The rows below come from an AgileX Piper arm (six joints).
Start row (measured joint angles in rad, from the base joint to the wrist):
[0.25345 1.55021 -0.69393 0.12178 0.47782 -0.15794]
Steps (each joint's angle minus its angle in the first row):
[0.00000 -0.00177 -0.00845 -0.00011 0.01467 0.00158]
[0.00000 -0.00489 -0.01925 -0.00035 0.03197 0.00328]
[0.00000 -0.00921 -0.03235 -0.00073 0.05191 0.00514]
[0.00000 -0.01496 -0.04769 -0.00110 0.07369 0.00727]
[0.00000 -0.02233 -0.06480 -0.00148 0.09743 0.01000]
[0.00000 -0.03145 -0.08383 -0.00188 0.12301 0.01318]
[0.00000 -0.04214 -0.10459 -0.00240 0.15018 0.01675]
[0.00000 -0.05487 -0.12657 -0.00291 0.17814 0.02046]
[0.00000 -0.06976 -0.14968 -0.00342 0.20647 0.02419]
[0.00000 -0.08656 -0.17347 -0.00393 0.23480 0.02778]
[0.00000 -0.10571 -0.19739 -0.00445 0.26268 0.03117]
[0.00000 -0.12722 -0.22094 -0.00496 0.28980 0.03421]
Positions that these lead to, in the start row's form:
[0.25345 1.54844 -0.70238 0.12167 0.49249 -0.15636]
[0.25345 1.54532 -0.71318 0.12143 0.50979 -0.15466]
[0.25345 1.54100 -0.72628 0.12105 0.52973 -0.15280]
[0.25345 1.53525 -0.74162 0.12068 0.55151 -0.15067]
[0.25345 1.52788 -0.75873 0.12030 0.57525 -0.14794]
[0.25345 1.51876 -0.77776 0.11990 0.60083 -0.14476]
[0.25345 1.50807 -0.79852 0.11938 0.62800 -0.14119]
[0.25345 1.49534 -0.82050 0.11887 0.65596 -0.13748]
[0.25345 1.48045 -0.84361 0.11836 0.68429 -0.13375]
[0.25345 1.46365 -0.86740 0.11785 0.71262 -0.13016]
[0.25345 1.44450 -0.89132 0.11733 0.74050 -0.12677]
[0.25345 1.42299 -0.91487 0.11682 0.76762 -0.12373]

